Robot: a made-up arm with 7 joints.
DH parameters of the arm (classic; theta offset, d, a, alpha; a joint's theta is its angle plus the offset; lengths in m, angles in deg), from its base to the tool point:
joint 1: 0 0.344 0 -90
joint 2: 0 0 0 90
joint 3: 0 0.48 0.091 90
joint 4: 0 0 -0.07 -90
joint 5: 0 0.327 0 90
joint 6: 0 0 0.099 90
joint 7: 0 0 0 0
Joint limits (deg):
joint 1: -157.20..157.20
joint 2: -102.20..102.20
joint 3: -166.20..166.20
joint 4: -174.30..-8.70
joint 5: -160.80..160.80
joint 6: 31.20..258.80
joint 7: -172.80..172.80
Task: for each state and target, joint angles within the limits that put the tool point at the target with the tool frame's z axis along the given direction. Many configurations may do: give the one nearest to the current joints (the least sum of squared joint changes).
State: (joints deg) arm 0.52 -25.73 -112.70 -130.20 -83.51 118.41 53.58
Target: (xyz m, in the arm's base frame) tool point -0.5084 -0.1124 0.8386 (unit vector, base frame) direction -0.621 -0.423 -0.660
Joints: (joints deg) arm -51.68 -45.73 -73.86 -99.60 -65.36 129.83 53.58
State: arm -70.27 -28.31 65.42 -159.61 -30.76 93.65 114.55
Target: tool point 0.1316 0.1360 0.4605 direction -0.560 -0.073 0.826
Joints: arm -56.19 -59.59 84.13 -170.74 -62.11 45.80 114.55
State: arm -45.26 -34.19 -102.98 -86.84 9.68 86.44 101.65
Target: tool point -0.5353 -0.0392 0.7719 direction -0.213 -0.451 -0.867
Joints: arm -58.85 -7.19 -108.77 -111.08 22.15 129.73 101.65
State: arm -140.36 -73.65 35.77 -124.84 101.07 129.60 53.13
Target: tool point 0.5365 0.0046 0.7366 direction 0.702 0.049 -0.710
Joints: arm -121.20 -65.94 63.17 -107.51 97.00 96.59 53.13
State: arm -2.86 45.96 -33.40 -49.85 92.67 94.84 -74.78
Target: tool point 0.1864 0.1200 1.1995 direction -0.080 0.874 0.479
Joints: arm 26.77 -5.00 18.39 -41.37 76.81 137.30 -74.78
